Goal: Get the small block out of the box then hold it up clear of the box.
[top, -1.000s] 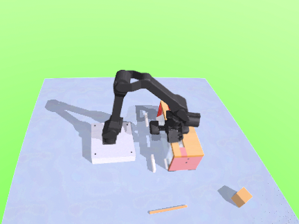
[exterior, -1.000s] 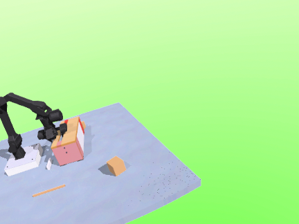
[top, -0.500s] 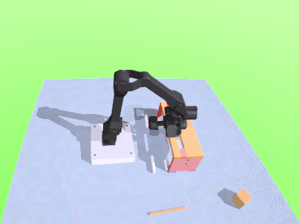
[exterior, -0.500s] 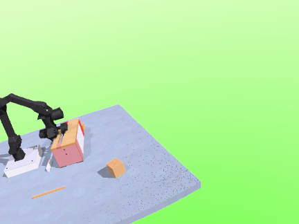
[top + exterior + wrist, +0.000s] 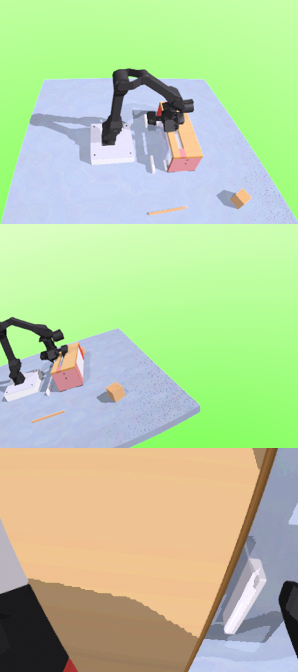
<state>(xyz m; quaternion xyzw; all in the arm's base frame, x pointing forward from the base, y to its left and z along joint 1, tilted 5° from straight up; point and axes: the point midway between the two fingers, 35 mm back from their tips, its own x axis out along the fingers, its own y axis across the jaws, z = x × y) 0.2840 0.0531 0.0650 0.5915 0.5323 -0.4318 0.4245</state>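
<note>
My gripper tip is 30 mm short of the box, 50 mm to the left of it and 20 mm above it. Also, from my gripper tip: thin orange stick 60 mm behind, 420 mm to the right, 80 mm below; then orange block 60 mm ahead, 10 mm to the left.
</note>
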